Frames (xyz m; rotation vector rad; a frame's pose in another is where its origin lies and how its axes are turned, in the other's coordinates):
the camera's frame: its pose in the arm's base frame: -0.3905 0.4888 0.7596 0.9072 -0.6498 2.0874
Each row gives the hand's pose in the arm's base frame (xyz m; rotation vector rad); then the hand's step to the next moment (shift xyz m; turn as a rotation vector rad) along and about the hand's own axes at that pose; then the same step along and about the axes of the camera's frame.
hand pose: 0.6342 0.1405 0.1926 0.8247 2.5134 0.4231
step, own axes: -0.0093 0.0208 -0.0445 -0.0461 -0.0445 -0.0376
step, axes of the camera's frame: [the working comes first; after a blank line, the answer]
step, axes of the arm's base frame: -0.0062 0.0040 0.0495 -0.0075 -0.0683 0.0283

0.0427 -0.0047 0.0255 -0.0045 0.0418 0.0613
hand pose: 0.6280 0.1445 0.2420 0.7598 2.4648 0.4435
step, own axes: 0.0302 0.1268 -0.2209 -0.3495 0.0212 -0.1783
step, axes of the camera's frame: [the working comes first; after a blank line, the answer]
step, axes of the arm's base frame: -0.0919 0.0844 0.2241 0.1561 -0.2184 0.2869

0.2523 -0.0091 0.0454 0.0538 -0.0388 0.3873
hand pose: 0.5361 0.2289 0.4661 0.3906 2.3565 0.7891
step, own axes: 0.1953 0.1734 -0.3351 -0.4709 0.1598 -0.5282
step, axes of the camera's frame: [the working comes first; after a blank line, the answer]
step, axes of the arm's base frame: -0.3494 0.0745 0.2299 0.0373 -0.3191 0.6504

0.3716 0.2012 -0.0440 0.3453 0.0614 0.6350
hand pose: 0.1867 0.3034 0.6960 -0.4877 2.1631 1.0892
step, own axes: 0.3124 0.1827 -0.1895 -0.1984 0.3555 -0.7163
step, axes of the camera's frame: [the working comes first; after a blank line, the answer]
step, axes of the arm's base frame: -0.4031 -0.0577 -0.0325 -0.3443 -0.3667 0.6526

0.1363 0.3599 -0.1370 0.5028 0.3932 0.5209
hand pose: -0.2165 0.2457 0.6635 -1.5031 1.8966 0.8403
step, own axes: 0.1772 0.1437 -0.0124 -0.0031 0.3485 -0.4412
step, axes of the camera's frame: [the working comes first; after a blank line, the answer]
step, axes of the arm's base frame: -0.1773 -0.0946 -0.1087 -0.3631 -0.2774 0.3276

-0.0431 0.2127 -0.0714 0.2998 0.4037 0.2516
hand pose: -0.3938 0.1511 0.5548 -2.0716 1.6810 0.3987
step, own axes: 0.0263 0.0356 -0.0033 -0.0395 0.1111 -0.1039
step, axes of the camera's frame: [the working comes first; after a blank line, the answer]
step, axes of the arm's base frame: -0.0291 -0.0298 -0.0154 -0.1223 -0.0372 0.0914

-0.0114 0.0429 -0.0004 0.1109 0.1059 0.0346
